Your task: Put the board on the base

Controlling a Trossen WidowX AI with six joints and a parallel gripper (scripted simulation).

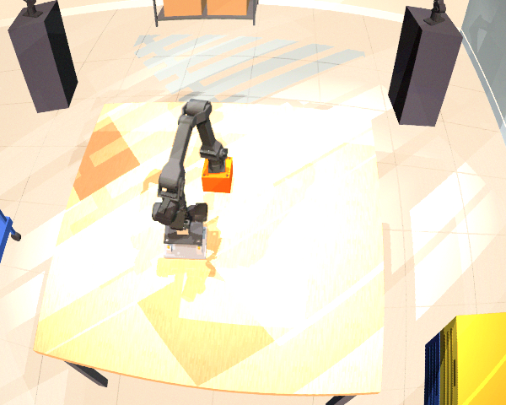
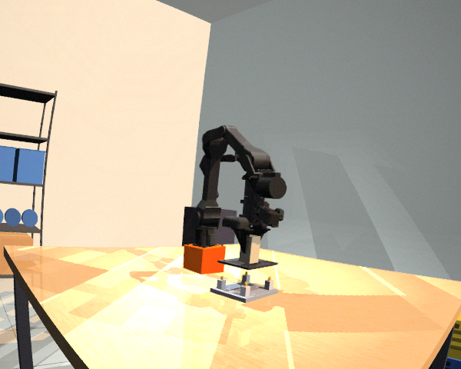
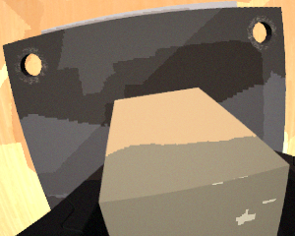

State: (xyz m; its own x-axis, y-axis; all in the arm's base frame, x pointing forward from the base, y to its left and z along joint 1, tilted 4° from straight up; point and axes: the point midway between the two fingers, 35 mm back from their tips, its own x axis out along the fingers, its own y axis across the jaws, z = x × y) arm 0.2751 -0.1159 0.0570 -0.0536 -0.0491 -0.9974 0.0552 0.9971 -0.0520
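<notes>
Right now the grey base is 11 cm below my gripper tip. The rest, counted from my gripper tip: black board (1 cm below).
</notes>
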